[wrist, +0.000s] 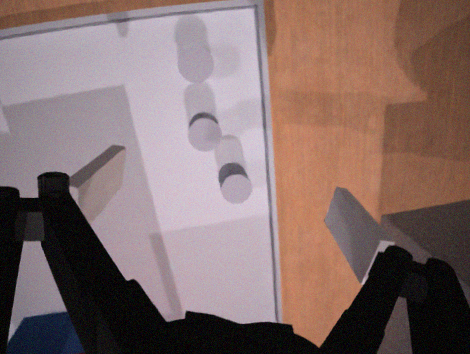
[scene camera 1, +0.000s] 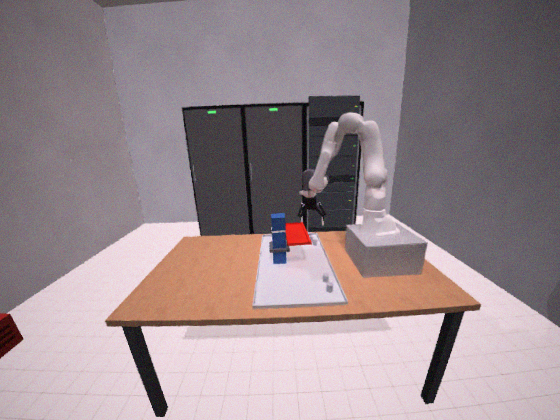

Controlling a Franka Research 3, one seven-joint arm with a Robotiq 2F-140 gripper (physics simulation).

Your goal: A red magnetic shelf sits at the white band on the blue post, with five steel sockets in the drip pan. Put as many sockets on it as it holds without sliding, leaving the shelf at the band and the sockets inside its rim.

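The red shelf [scene camera 1: 298,234] juts right from the blue post [scene camera 1: 279,220] at about the height of its white band [scene camera 1: 278,231]. No socket shows on it. The post stands in the drip pan [scene camera 1: 292,292] [wrist: 175,200]. Two grey steel sockets [scene camera 1: 325,278] [scene camera 1: 329,287] stand near the pan's front right; grey socket shapes [scene camera 1: 314,240] show at its back right, partly behind the shelf. In the wrist view, three sockets [wrist: 195,62] [wrist: 204,134] [wrist: 236,187] stand along the pan's edge. My gripper [scene camera 1: 312,219] [wrist: 230,186] is open and empty, high above the pan's back right.
A grey collar [scene camera 1: 279,247] surrounds the post below the shelf. A large grey box [scene camera 1: 387,257] stands on the table [scene camera 1: 200,280] to the right, beside the arm's base. Dark cabinets [scene camera 1: 272,170] stand behind the table. A blue shape [wrist: 47,332] shows at the wrist view's lower left.
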